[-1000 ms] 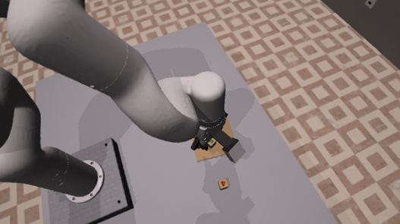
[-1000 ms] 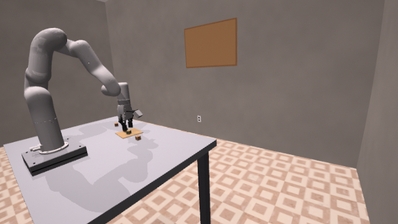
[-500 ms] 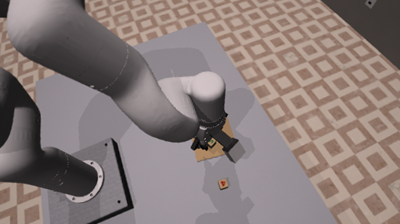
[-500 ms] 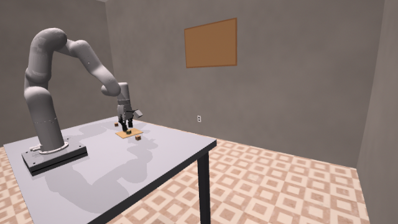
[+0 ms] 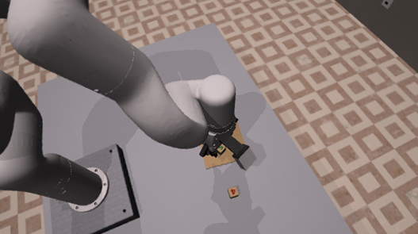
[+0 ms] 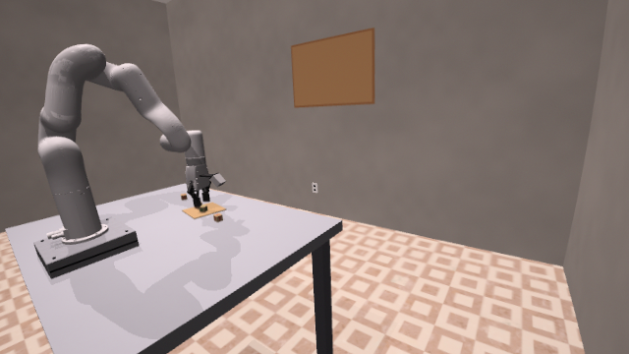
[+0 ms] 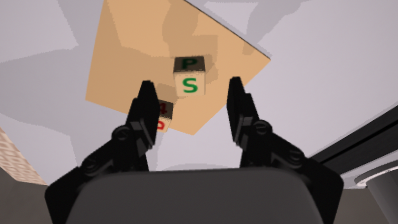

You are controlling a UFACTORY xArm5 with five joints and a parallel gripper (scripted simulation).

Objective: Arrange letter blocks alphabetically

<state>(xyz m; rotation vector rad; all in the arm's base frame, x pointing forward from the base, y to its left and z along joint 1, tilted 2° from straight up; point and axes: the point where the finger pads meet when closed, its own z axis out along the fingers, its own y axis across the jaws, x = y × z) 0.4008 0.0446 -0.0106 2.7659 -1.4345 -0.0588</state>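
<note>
Right now my hand is 50 mm above the tan mat, 20 mm to the right of it and 10 mm short of it. From my hand the other things lie so: wooden letter block: 60 mm to the left, 40 mm below.
</note>
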